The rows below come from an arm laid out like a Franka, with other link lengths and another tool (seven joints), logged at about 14 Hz.
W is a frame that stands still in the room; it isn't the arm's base.
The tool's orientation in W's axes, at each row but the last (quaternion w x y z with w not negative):
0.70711, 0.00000, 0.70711, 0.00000
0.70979, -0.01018, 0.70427, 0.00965
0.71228, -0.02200, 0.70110, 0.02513
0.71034, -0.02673, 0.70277, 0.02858
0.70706, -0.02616, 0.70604, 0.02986
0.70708, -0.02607, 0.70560, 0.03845
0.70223, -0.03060, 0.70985, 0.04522
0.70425, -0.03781, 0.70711, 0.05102
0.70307, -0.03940, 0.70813, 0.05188
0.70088, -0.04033, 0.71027, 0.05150
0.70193, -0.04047, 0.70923, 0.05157
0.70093, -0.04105, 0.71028, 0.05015
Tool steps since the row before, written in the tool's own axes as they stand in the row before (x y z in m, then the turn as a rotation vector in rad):
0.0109, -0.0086, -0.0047, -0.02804, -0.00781, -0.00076
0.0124, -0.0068, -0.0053, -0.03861, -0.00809, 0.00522
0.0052, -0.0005, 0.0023, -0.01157, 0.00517, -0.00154
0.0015, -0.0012, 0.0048, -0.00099, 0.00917, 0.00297
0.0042, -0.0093, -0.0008, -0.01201, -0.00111, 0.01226
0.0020, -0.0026, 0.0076, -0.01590, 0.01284, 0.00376
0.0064, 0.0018, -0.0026, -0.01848, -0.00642, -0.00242
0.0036, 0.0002, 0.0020, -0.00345, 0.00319, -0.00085
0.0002, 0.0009, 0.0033, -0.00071, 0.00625, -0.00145
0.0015, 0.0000, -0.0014, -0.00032, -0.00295, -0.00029
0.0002, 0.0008, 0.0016, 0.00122, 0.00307, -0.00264
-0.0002, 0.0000, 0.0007, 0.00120, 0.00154, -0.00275
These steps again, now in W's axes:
-0.0047, -0.0086, -0.0109, -0.00076, -0.00781, 0.02804
-0.0050, -0.0070, -0.0124, 0.00514, -0.00792, 0.03866
0.0024, -0.0003, -0.0052, -0.00206, 0.00500, 0.01156
0.0049, -0.0008, -0.0015, 0.00223, 0.00937, 0.00104
-0.0001, -0.0093, -0.0042, 0.01229, -0.00020, 0.01202
0.0078, -0.0019, -0.0020, 0.00255, 0.01285, 0.01613
-0.0029, 0.0016, -0.0063, -0.00150, -0.00701, 0.01836
0.0019, 0.0005, -0.0036, -0.00123, 0.00299, 0.00351
0.0032, 0.0013, -0.0002, -0.00224, 0.00600, 0.00083
-0.0014, -0.0002, -0.0015, 0.00010, -0.00297, 0.00027
0.0015, 0.0010, -0.0002, -0.00303, 0.00272, -0.00115
0.0007, 0.0001, 0.0002, -0.00294, 0.00119, -0.00114

